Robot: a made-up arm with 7 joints. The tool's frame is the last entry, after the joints.
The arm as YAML. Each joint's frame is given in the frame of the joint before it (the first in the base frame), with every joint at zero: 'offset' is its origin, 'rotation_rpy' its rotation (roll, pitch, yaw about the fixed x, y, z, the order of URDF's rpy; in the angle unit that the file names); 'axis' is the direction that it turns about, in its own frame. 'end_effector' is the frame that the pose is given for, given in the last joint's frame.
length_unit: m
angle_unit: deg
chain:
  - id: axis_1
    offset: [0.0, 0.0, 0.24]
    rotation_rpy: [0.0, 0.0, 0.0]
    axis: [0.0, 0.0, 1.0]
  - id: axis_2
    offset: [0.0, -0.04, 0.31]
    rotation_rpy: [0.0, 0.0, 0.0]
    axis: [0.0, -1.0, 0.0]
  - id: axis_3
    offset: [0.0, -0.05, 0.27]
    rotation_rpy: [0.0, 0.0, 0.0]
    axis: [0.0, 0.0, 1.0]
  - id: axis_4
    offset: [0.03, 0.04, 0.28]
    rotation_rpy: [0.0, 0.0, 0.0]
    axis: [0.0, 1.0, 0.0]
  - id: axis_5
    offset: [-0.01, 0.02, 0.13]
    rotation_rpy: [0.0, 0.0, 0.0]
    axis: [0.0, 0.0, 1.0]
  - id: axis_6
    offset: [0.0, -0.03, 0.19]
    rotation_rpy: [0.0, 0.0, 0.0]
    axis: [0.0, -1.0, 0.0]
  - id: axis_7
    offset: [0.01, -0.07, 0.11]
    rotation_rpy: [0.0, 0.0, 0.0]
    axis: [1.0, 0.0, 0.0]
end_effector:
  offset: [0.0, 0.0, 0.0]
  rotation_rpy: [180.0, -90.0, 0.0]
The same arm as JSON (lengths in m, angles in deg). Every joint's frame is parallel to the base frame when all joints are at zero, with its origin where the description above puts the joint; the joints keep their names.
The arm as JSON. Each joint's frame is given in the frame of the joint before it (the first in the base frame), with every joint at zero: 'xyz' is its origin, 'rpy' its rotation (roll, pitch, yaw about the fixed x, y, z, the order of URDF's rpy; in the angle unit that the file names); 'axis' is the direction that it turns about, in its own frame. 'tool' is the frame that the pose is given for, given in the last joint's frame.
{"units": {"length": "m", "angle": "deg"}, "joints": [
  {"name": "axis_1", "type": "revolute", "origin": {"xyz": [0.0, 0.0, 0.24], "rpy": [0.0, 0.0, 0.0]}, "axis": "+z"},
  {"name": "axis_2", "type": "revolute", "origin": {"xyz": [0.0, -0.04, 0.31], "rpy": [0.0, 0.0, 0.0]}, "axis": "-y"},
  {"name": "axis_3", "type": "revolute", "origin": {"xyz": [0.0, -0.05, 0.27], "rpy": [0.0, 0.0, 0.0]}, "axis": "+z"},
  {"name": "axis_4", "type": "revolute", "origin": {"xyz": [0.03, 0.04, 0.28], "rpy": [0.0, 0.0, 0.0]}, "axis": "+y"},
  {"name": "axis_5", "type": "revolute", "origin": {"xyz": [-0.01, 0.02, 0.13], "rpy": [0.0, 0.0, 0.0]}, "axis": "+z"},
  {"name": "axis_6", "type": "revolute", "origin": {"xyz": [0.0, -0.03, 0.19], "rpy": [0.0, 0.0, 0.0]}, "axis": "-y"},
  {"name": "axis_7", "type": "revolute", "origin": {"xyz": [0.01, -0.07, 0.11], "rpy": [0.0, 0.0, 0.0]}, "axis": "+x"}
], "tool": {"origin": {"xyz": [0.0, 0.0, 0.0], "rpy": [180.0, -90.0, 0.0]}}}

